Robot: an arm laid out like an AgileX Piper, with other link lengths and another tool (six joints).
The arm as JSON. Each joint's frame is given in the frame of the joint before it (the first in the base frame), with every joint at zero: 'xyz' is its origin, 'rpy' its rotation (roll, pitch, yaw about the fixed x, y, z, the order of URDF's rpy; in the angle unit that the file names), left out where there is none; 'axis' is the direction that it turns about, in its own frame. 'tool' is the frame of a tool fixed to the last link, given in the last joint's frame.
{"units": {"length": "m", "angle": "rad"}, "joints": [
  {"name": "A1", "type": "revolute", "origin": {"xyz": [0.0, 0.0, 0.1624], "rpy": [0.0, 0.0, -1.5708]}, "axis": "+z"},
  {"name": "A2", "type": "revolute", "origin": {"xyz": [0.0, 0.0, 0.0], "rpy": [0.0, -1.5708, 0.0]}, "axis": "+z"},
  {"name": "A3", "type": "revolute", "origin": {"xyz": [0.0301, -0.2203, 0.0], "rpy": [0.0, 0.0, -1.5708]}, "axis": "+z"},
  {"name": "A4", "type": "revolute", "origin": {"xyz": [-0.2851, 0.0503, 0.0], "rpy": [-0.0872, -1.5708, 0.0]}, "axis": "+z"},
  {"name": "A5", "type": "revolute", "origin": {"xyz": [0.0, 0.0, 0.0], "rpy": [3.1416, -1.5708, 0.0]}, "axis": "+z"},
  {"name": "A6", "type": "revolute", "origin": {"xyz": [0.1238, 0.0, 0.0], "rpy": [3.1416, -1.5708, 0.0]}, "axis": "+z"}
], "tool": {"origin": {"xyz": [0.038, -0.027, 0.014], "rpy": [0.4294, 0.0, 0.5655]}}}
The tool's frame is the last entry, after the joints.
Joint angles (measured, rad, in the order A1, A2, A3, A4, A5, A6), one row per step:
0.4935, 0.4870, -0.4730, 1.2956, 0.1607, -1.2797
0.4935, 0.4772, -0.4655, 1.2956, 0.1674, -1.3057
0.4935, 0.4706, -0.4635, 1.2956, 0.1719, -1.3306
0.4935, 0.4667, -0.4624, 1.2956, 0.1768, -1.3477
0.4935, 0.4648, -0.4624, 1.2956, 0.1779, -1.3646
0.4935, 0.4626, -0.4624, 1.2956, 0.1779, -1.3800
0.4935, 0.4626, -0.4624, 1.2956, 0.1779, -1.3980
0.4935, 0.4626, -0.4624, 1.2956, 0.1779, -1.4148
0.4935, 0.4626, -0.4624, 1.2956, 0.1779, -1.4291
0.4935, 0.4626, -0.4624, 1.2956, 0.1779, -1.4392
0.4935, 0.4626, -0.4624, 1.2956, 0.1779, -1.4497
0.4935, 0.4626, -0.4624, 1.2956, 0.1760, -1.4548
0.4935, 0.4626, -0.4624, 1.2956, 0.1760, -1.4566
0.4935, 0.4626, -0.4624, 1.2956, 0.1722, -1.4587
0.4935, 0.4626, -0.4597, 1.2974, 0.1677, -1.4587
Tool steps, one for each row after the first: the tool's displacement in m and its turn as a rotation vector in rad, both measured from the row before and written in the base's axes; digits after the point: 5 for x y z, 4 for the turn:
-0.00147, -0.00064, -0.00207, -0.0209, -0.0164, 0.0057
-0.00090, -0.00063, -0.00039, -0.0184, -0.0183, 0.0035
-0.00073, -0.00026, -0.00037, -0.0131, -0.0120, 0.0041
-0.00005, -0.00043, -0.00021, -0.0126, -0.0119, 0.0005
0.00001, -0.00051, -0.00004, -0.0111, -0.0114, -0.0006
0.00036, -0.00042, -0.00063, -0.0142, -0.0111, -0.0007
0.00034, -0.00040, -0.00058, -0.0132, -0.0104, -0.0006
0.00030, -0.00035, -0.00049, -0.0112, -0.0088, -0.0005
0.00021, -0.00025, -0.00034, -0.0079, -0.0062, -0.0004
0.00022, -0.00026, -0.00035, -0.0083, -0.0065, -0.0004
0.00032, -0.00028, -0.00009, -0.0036, -0.0035, -0.0020
0.00004, -0.00005, -0.00006, -0.0014, -0.0011, -0.0001
0.00047, -0.00036, 0.00008, -0.0009, -0.0020, -0.0037
0.00052, -0.00028, -0.00085, 0.0012, 0.0023, -0.0042

